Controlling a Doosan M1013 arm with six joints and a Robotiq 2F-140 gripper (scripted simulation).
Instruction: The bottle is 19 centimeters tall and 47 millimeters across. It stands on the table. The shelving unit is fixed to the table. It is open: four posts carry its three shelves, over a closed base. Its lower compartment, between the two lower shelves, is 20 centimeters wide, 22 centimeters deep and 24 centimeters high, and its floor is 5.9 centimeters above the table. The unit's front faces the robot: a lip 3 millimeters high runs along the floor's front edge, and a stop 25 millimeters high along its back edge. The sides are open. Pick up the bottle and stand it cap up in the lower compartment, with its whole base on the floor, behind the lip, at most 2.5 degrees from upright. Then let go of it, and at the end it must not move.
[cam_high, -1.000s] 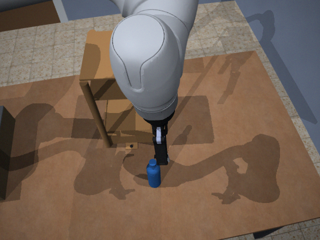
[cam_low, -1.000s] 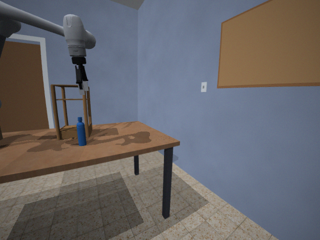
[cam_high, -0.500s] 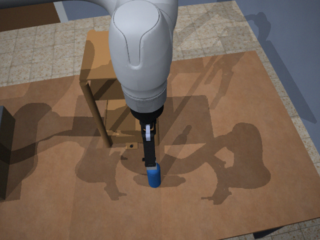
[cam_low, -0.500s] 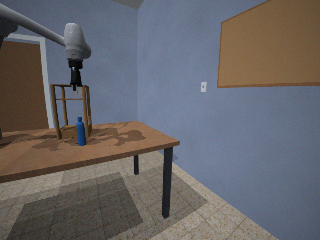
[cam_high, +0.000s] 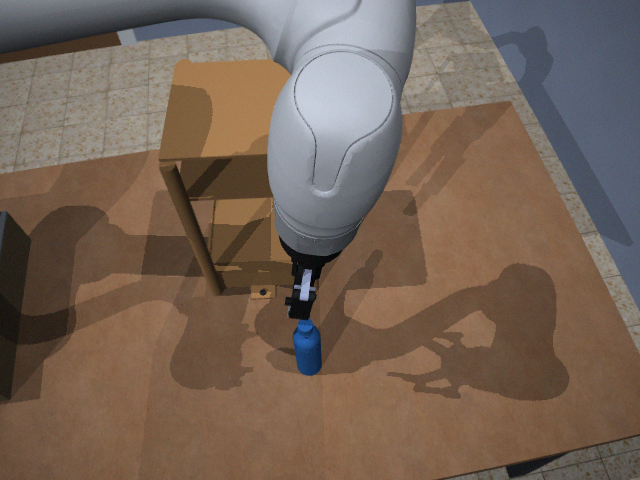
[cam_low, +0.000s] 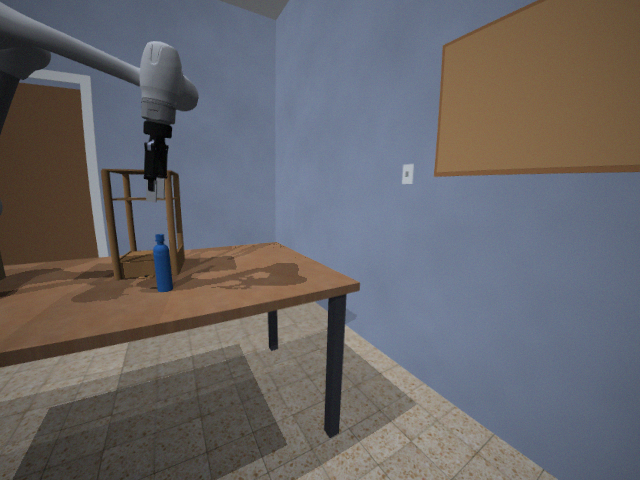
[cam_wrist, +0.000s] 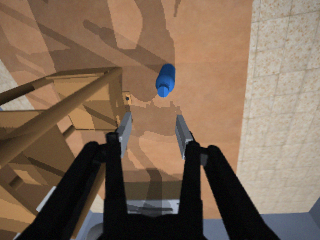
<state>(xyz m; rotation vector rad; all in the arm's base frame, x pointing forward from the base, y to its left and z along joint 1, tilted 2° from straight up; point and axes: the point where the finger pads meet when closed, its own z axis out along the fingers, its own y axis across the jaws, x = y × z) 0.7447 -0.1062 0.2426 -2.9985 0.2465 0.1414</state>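
Right now my hand is 210 mm above the blue bottle. The rest, counted from my hand: wooden shelving unit 280 mm to the left, 130 mm below, 80 mm behind.
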